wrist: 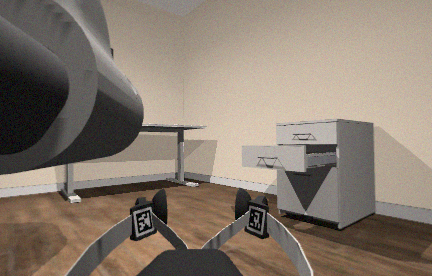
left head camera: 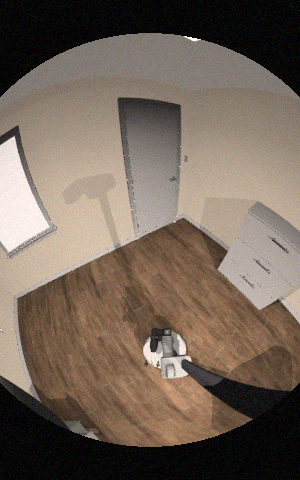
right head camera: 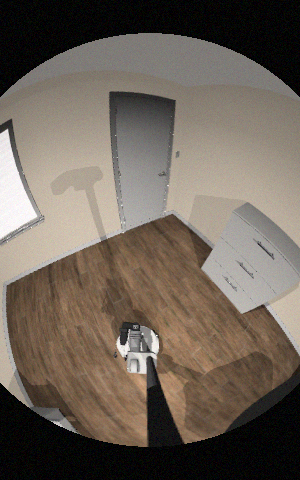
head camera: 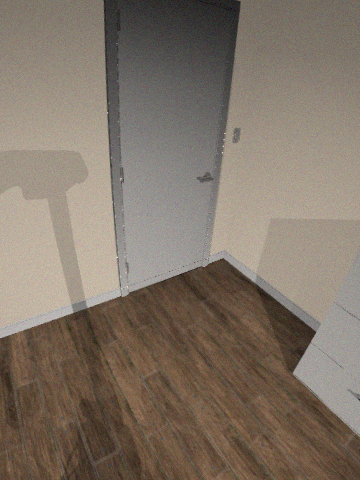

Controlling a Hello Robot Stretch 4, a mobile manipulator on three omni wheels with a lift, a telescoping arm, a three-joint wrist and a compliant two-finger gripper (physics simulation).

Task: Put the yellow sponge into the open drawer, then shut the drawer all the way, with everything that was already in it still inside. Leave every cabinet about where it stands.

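Frame: origin at the robot's base, x up, y ahead, z left, level; centimetres.
Seen in the pictures: hand, its tool point: (wrist: 201,208) (left head camera: 151,364) (right head camera: 120,357).
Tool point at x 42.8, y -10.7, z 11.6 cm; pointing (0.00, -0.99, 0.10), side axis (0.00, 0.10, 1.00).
A point is followed by its place in that frame.
The open drawer (wrist: 274,158) {z 55.9, x 40.3, y -115.9 cm} sticks out from the middle of a white cabinet (wrist: 356,175) {z 116.5, x 27.3, y -137.1 cm} at the right of the wrist view. The drawer's inside is hidden from this low angle. My gripper (wrist: 201,210) {z 11.6, x 42.8, y -10.7 cm} is open, its two fingertips wide apart with floor showing between them, and it is well away from the cabinet. The yellow sponge does not show in any view.
A desk (wrist: 180,155) {z 3.6, x 33.3, y -315.3 cm} stands by the wall left of the cabinet in the wrist view. Another cabinet (left head camera: 260,255) {z -103.0, x 66.8, y 65.3 cm} (right head camera: 250,260) {z -106.6, x 70.2, y 60.2 cm} (head camera: 332,345) {z -89.6, x 42.0, y 86.7 cm} with closed drawers stands at the right in the head views. A closed door (head camera: 170,150) {z 0.1, x 111.5, y 189.4 cm} (left head camera: 152,165) {z 2.7, x 113.8, y 187.8 cm} (right head camera: 144,160) {z -1.6, x 112.1, y 190.4 cm} is in the far wall.
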